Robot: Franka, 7 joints.
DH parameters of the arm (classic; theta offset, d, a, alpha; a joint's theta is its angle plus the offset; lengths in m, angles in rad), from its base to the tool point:
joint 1: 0 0.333 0 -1.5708
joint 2: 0 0 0 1.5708
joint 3: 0 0.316 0.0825 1.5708
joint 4: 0 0 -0.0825 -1.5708
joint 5: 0 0.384 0 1.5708
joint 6: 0 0 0.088 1.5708
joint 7: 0 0.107 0 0
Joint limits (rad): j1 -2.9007..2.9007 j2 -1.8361..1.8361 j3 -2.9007..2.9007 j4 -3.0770..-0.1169 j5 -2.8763..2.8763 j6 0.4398..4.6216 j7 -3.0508..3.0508
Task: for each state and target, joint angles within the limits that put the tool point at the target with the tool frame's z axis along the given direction. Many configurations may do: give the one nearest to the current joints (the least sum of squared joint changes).
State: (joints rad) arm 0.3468 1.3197 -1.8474 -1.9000 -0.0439 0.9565 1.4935
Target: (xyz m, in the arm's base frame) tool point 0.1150 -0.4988 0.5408 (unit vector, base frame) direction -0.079 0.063 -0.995
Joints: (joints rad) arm 0.1209 0.8774 -1.9561 -1.8701 0.7005 1.4517 1.4935
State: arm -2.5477 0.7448 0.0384 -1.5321 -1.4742 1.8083 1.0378
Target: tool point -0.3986 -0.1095 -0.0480 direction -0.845 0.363 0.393
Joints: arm -2.2243 1.2134 -0.2612 -2.1381 -1.8493 1.3398 1.0378
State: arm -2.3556 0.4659 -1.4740 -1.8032 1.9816 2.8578 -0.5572
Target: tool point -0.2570 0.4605 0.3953 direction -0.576 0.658 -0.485
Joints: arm -2.5760 0.3264 -1.5915 -2.2241 2.1375 2.7781 -0.5572
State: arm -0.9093 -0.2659 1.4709 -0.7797 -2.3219 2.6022 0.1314
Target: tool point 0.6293 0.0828 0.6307 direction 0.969 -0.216 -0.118
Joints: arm -1.0423 0.2691 1.2580 -1.6419 -1.8668 2.6809 0.1314
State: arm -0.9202 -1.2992 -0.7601 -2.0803 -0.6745 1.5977 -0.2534
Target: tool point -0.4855 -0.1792 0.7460 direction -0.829 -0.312 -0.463
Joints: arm -1.0638 -1.0330 -0.9235 -1.7986 -1.5399 2.0229 -0.2534
